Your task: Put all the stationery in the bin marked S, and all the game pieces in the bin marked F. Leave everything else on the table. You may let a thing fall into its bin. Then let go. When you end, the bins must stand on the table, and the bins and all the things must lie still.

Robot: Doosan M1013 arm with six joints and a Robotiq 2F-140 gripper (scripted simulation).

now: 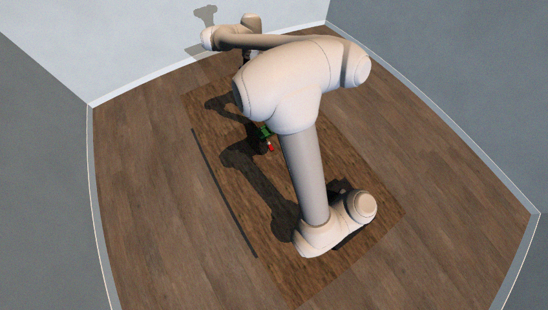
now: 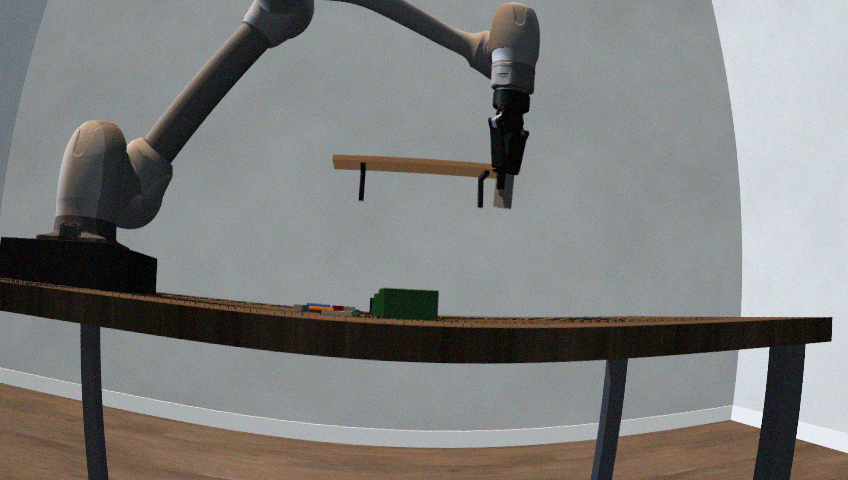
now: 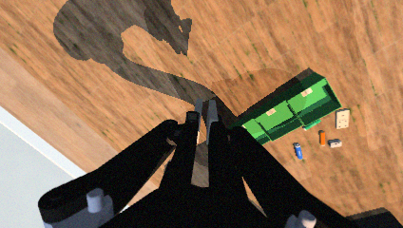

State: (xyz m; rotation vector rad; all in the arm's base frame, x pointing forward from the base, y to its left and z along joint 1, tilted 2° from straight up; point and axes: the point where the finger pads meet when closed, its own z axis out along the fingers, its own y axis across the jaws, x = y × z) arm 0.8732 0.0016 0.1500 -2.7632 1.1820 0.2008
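My hand is 19 cm past the green bin, 5 cm to the left of it and 22 cm above it. Round my hand: green cylinder (27 cm behind, 11 cm to the right, 24 cm below); red block (29 cm behind, 5 cm to the left, 24 cm below); blue piece (33 cm behind, 4 cm to the right, 24 cm below).
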